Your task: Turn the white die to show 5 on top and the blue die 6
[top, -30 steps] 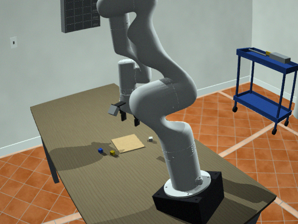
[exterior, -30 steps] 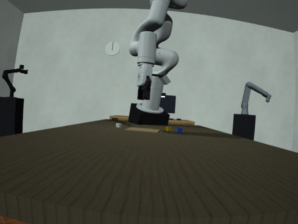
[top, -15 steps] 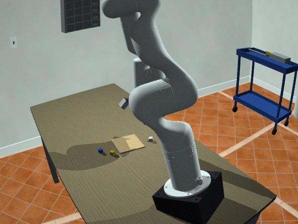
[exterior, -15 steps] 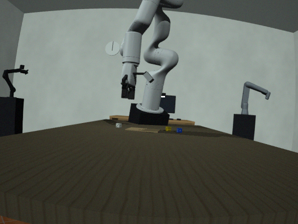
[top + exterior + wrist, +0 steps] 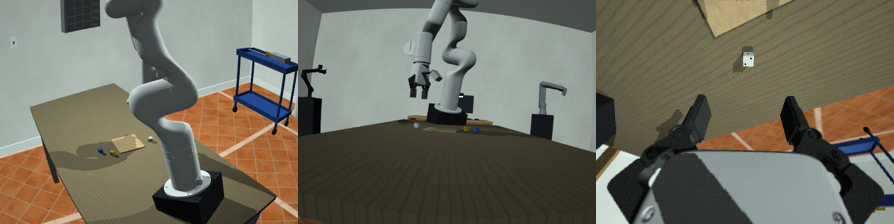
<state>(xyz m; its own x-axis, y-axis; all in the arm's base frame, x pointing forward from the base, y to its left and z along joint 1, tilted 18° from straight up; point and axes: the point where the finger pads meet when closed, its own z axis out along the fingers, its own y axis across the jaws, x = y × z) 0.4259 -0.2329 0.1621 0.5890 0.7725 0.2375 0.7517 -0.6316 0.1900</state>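
My gripper is now 140 mm above the white die. From my hand the other things lie so: tan mat 150 mm below, 110 mm to the left, 70 mm ahead; then yellow die 230 mm to the left, 140 mm below, 40 mm ahead; then blue die 270 mm to the left, 140 mm below, 90 mm ahead.
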